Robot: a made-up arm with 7 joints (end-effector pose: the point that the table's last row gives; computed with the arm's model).
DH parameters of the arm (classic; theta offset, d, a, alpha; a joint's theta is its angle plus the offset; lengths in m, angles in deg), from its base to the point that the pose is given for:
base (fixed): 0 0 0 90
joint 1: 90 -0.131 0 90
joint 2: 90 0 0 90
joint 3: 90 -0.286 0 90
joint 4: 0 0 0 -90
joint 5: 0 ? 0 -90
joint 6: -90 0 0 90
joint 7: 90 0 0 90
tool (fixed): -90 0 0 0
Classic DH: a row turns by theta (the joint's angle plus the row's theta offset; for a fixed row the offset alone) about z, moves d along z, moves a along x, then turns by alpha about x.
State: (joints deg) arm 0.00 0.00 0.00 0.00 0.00 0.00 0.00
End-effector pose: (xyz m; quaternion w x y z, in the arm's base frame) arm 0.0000 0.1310 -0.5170 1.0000 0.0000 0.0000 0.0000
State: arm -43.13 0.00 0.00 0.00 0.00 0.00 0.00
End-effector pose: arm -0.3535 0.1310 -0.3773 0.9300 0.0000 0.3676 0.0000
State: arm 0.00 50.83 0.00 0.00 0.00 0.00 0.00
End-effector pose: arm 0.0000 0.5318 -0.3265 0.9032 0.4292 0.0000 0.0000
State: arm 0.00 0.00 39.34 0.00 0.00 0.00 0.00
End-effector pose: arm 0.0000 0.1310 -0.5170 0.9416 0.0000 0.0000 0.3366
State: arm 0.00 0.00 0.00 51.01 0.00 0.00 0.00
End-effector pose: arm 0.1795 0.1310 -0.4313 0.9025 0.0000 -0.4306 0.0000
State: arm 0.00 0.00 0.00 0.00 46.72 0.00 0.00
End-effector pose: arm 0.0000 0.1310 -0.5170 0.9180 0.0000 0.0000 0.3965
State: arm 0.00 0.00 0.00 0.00 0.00 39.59 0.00
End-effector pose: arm 0.0000 0.1310 -0.5170 0.9409 0.0000 0.3387 0.0000
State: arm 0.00 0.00 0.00 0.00 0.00 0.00 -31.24
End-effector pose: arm 0.0000 0.1310 -0.5170 0.9631 0.2693 0.0000 0.0000
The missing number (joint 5, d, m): -0.231
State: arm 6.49 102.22 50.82 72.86 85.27 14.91 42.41
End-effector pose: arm 0.1112 0.4408 0.2564 0.4091 -0.0337 -0.8668 -0.2832
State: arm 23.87 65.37 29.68 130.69 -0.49 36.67 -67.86
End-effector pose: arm 0.1301 0.2902 0.0821 0.0611 -0.6272 0.7046 -0.3262
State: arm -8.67 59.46 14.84 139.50 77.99 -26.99 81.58
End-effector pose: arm 0.1399 0.2456 -0.0446 0.0109 -0.4692 -0.6166 -0.6320
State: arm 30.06 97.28 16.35 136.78 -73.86 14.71 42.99
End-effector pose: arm 0.1018 0.2421 0.1272 0.0182 0.9157 -0.1303 -0.3798
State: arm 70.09 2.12 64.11 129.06 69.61 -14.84 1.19
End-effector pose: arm 0.1530 0.2975 0.0279 0.4906 0.2061 0.7884 -0.3087
